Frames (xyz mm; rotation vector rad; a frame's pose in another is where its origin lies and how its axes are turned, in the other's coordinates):
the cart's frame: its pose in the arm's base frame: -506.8 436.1 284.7 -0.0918 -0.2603 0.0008
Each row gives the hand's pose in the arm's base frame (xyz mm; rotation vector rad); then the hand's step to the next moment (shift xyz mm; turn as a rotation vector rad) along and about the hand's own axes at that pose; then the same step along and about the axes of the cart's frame.
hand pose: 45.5 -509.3 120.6 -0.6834 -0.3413 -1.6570
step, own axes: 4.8 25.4 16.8 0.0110 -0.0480 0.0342
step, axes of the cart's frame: 30.5 -0.2 4.5 -0.0269 0.0167 0.0509
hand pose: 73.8 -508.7 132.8 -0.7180 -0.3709 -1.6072
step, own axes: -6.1 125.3 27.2 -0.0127 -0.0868 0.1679
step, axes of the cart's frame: 123.0 1.4 -36.7 -0.0071 0.1150 0.1503
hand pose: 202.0 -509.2 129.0 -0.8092 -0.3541 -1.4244
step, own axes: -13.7 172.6 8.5 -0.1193 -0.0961 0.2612
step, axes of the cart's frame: 146.5 12.7 -91.8 -0.0086 0.2566 0.1605
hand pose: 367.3 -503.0 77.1 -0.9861 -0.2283 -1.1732
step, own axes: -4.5 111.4 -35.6 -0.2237 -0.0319 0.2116
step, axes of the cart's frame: 57.0 -10.4 -101.7 -0.0459 0.3032 0.0425
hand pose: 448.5 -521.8 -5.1 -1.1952 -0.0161 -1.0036
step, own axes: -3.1 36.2 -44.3 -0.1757 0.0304 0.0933
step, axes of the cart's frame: -12.1 -27.4 -48.8 -0.0542 0.1892 -0.0419
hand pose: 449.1 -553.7 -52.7 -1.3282 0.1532 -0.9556
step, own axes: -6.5 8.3 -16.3 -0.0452 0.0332 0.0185
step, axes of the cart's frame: -13.2 -7.2 -12.3 -0.0110 0.0452 -0.0364
